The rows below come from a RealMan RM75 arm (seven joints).
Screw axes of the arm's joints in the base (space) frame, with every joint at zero. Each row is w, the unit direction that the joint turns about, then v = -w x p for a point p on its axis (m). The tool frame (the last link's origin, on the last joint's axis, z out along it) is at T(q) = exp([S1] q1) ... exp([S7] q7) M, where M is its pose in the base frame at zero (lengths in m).
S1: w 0 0 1 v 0 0 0
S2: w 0 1 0 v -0.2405 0 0
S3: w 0 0 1 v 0 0 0
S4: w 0 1 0 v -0.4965 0 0
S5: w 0 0 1 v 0 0 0
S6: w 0 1 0 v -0.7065 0 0
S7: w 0 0 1 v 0 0 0
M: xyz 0 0 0.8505 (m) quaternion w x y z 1 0 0 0
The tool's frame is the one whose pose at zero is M.
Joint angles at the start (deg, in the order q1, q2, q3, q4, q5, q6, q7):
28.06 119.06 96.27 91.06 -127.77 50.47 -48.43
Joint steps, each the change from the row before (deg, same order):
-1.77 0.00 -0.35 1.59 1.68 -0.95 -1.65
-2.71 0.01 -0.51 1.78 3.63 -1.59 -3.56
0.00 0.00 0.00 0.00 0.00 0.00 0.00
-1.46 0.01 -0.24 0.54 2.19 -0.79 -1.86
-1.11 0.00 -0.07 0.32 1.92 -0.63 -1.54
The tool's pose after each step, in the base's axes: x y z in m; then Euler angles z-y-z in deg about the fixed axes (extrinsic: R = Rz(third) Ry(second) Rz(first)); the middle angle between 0 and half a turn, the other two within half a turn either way. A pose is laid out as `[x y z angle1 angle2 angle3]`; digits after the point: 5 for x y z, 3 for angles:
[0.07664 0.38768 0.04231 -59.733 132.602 108.360]
[0.07810 0.38010 0.04689 -58.473 130.941 111.229]
[0.07810 0.38010 0.04689 -58.473 130.941 111.229]
[0.08046 0.37635 0.04846 -57.484 130.196 112.507]
[0.08248 0.37371 0.05015 -56.575 129.492 113.518]

